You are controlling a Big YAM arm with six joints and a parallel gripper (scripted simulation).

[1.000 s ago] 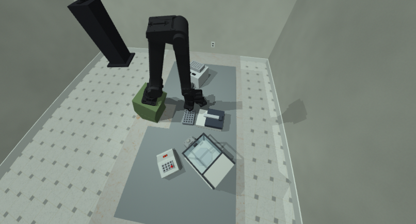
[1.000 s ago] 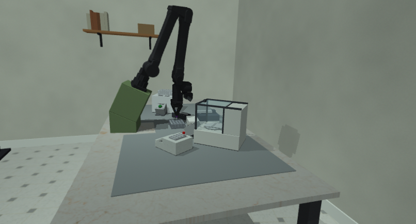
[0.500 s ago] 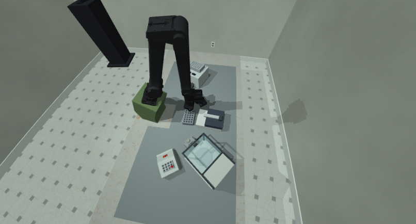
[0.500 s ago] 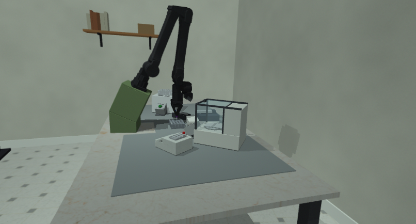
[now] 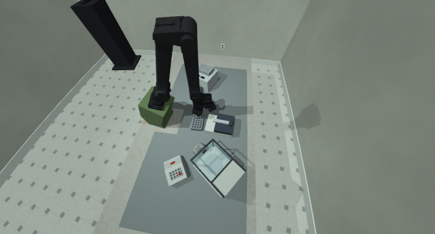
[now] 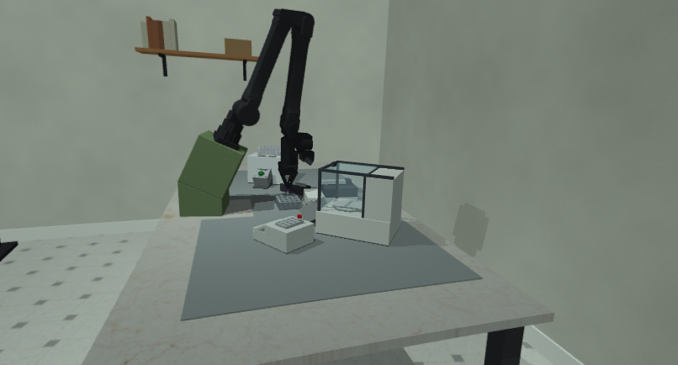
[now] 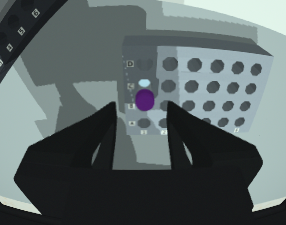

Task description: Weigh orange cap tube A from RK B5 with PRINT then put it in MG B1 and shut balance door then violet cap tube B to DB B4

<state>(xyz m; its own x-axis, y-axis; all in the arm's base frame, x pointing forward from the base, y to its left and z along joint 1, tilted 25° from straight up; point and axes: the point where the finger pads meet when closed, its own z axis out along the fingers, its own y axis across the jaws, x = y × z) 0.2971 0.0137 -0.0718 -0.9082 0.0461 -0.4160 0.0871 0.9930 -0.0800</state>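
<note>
My gripper is now 40 mm above the tube B. The rest, counted from my hand: magnet block MG: 120 mm to the left, 70 mm ahead, 50 mm below; then tube rack RK: 50 mm to the right, 50 mm below, 10 mm behind; then blue-capped tube: 150 mm to the left, 40 mm below, 30 mm ahead.
</note>
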